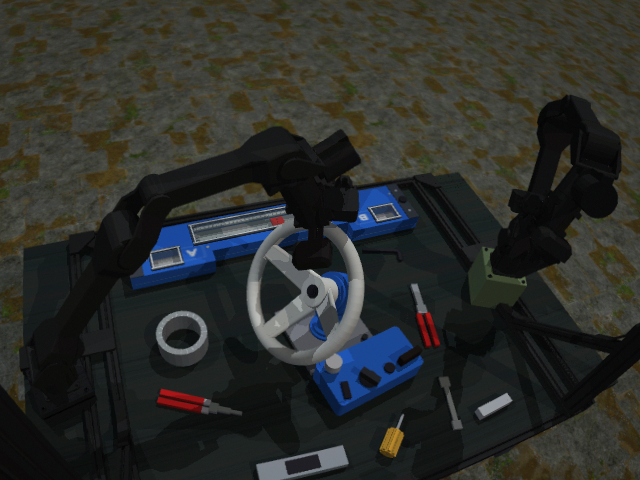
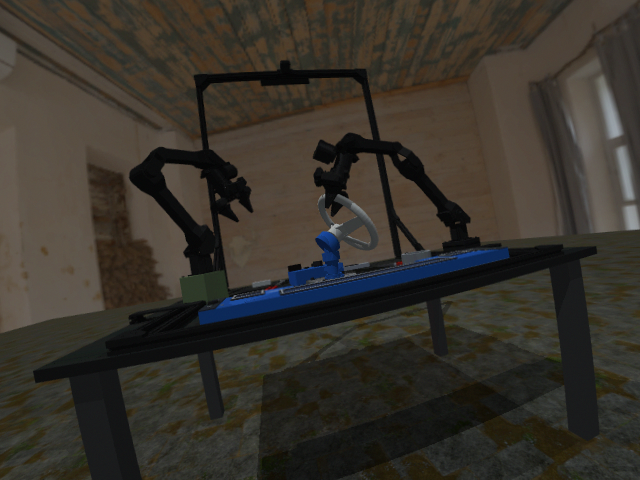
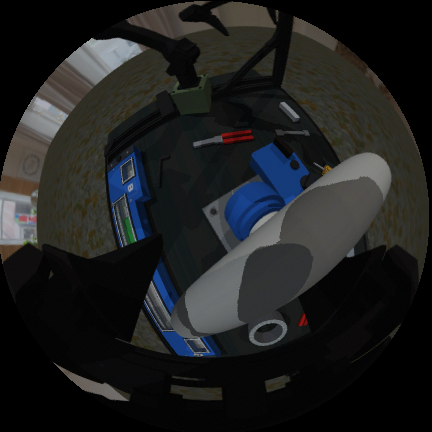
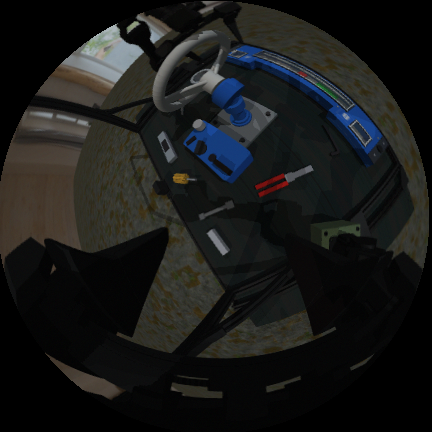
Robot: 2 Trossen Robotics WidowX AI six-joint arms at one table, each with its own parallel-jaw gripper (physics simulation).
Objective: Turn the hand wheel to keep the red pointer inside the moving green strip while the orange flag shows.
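Places are measured from the left arm's base along level axes (x right, y ahead, z up), in metres.
Pixels of known places: left gripper, fingertip midpoint: [image 1: 327,243] [image 2: 329,212] [image 3: 221,240] [image 4: 223,52]; right gripper, fingertip midpoint: [image 1: 513,266] [image 2: 245,217] [image 3: 250,28] [image 4: 228,236]; left arm's base, link origin: [image 1: 58,380] [image 2: 460,239]; right arm's base, link origin: [image 1: 504,265] [image 2: 202,273] [image 3: 189,82] [image 4: 341,250].
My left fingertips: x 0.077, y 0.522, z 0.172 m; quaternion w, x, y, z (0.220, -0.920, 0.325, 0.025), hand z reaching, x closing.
Observation:
For each thing: its middle in the pictures, then the offset to it from my left fingertips. "*": a spot on its surface instead.
- grey tape ring, body centre: [image 1: 182,338] [image 3: 266,327] [image 2: 416,259] [image 4: 203,78] dx -0.068, dy -0.275, dz -0.205 m
- yellow screwdriver, body centre: [image 1: 395,434] [image 4: 184,178] dx +0.313, dy -0.030, dz -0.213 m
- grey wrench, body centre: [image 1: 450,402] [image 4: 215,210] [image 3: 292,132] dx +0.325, dy +0.115, dz -0.226 m
- white block, body centre: [image 1: 493,406] [image 4: 218,241] [image 3: 288,111] [image 2: 261,283] dx +0.386, dy +0.183, dz -0.219 m
- grey plate, surface spot: [image 1: 270,469] * dx +0.244, dy -0.262, dz -0.211 m
The white and grey hand wheel [image 1: 257,267] [image 2: 367,225] [image 3: 282,250] [image 4: 160,82] stands tilted on its blue column in the middle of the table. My left gripper [image 1: 313,248] [image 2: 334,202] [image 3: 221,240] is open, with its fingers either side of the top of the wheel's rim. The blue gauge bar [image 1: 223,250] [image 2: 366,286] lies behind the wheel. Its red pointer [image 1: 277,221] [image 4: 303,73] sits apart from the green strip [image 3: 128,229] [image 4: 327,90]. I see no orange flag. My right gripper [image 2: 237,205] [image 4: 228,236] is open and empty, raised at the table's right side.
A blue control box [image 1: 366,367] sits in front of the wheel. A grey tape ring [image 1: 181,357], two red-handled pliers [image 1: 182,401] [image 1: 427,326], a yellow screwdriver [image 1: 390,440], a grey wrench [image 1: 450,402], a white block [image 1: 492,406] and a grey plate [image 1: 270,469] lie around. A green block [image 1: 490,286] stands under the right arm.

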